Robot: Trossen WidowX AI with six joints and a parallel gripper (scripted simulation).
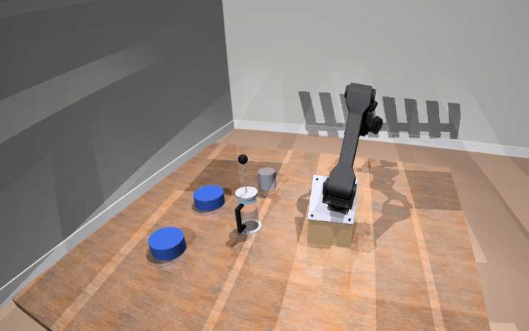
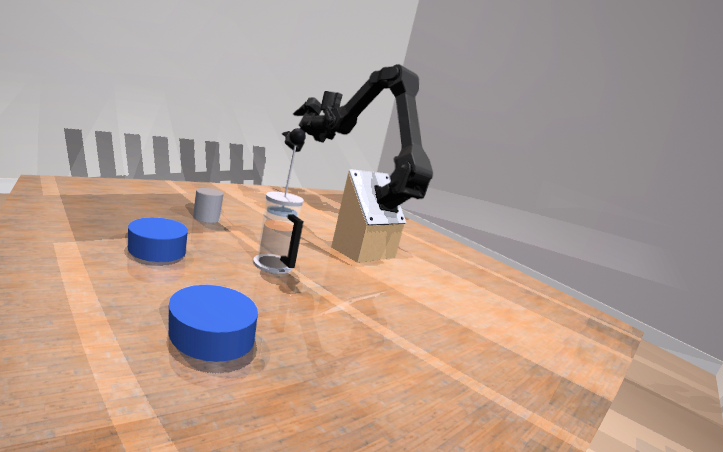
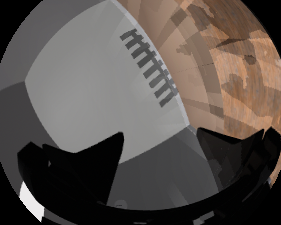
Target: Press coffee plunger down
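The glass coffee press lies 280 mm ahead of my gripper tip, 570 mm to the left of it and 130 mm below it. Round my gripper tip: grey cylinder: 330 mm ahead, 270 mm to the left, 220 mm below.
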